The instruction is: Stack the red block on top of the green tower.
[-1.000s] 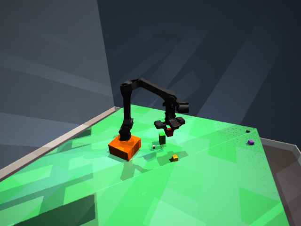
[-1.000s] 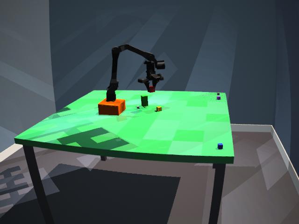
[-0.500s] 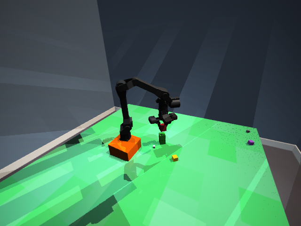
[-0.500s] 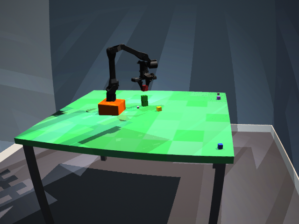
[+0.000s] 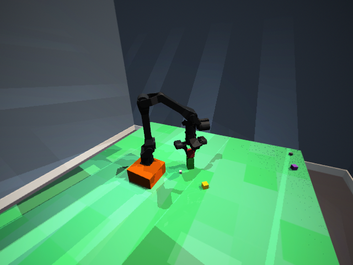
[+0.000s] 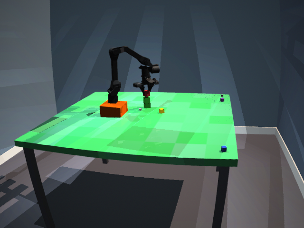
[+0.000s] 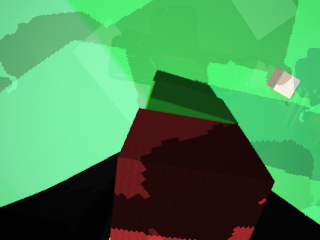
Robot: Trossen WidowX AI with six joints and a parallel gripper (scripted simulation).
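Right now the green block is 4 cm below my gripper tip. The rest, counted from my gripper tip: yellow cube: 14 cm to the right, 11 cm ahead, 8 cm below; small white cube: 9 cm below, 6 cm to the right, 4 cm behind; red block: 1 cm above.
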